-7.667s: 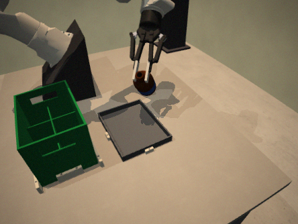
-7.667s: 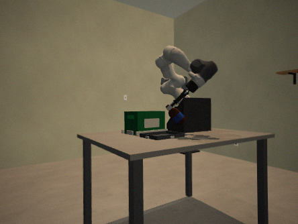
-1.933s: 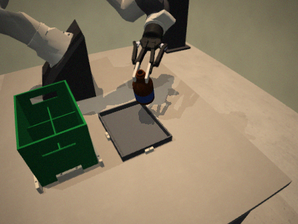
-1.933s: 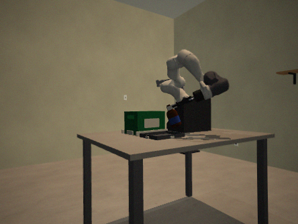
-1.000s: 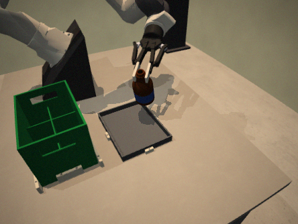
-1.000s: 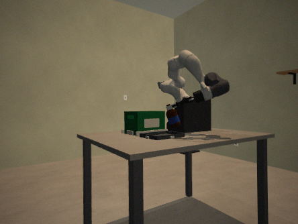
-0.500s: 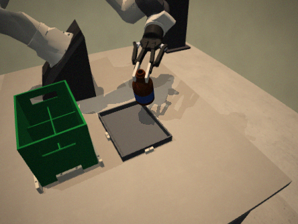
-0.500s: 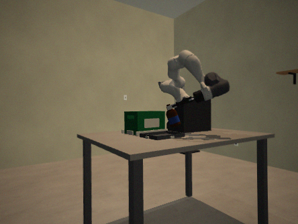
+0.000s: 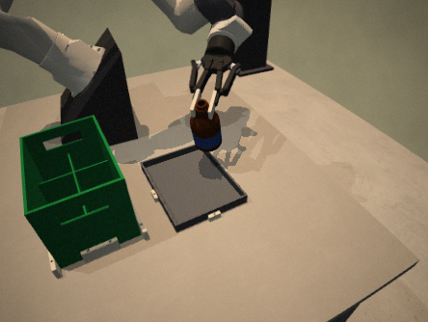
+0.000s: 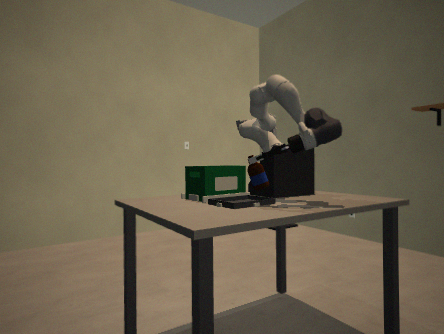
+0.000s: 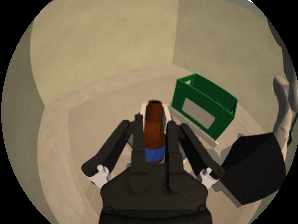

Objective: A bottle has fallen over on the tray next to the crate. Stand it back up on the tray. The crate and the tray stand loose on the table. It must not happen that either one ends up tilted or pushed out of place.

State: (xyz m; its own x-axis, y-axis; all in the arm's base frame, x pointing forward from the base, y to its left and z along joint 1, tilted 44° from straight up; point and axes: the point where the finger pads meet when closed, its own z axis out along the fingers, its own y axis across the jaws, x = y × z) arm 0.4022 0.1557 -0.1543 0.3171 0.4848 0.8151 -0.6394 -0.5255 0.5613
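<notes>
My hand is 60 mm above the bottle. Round my hand: green crate 330 mm to the right, 120 mm below; then dark tray 190 mm below, 60 mm to the right, 30 mm ahead.
</notes>
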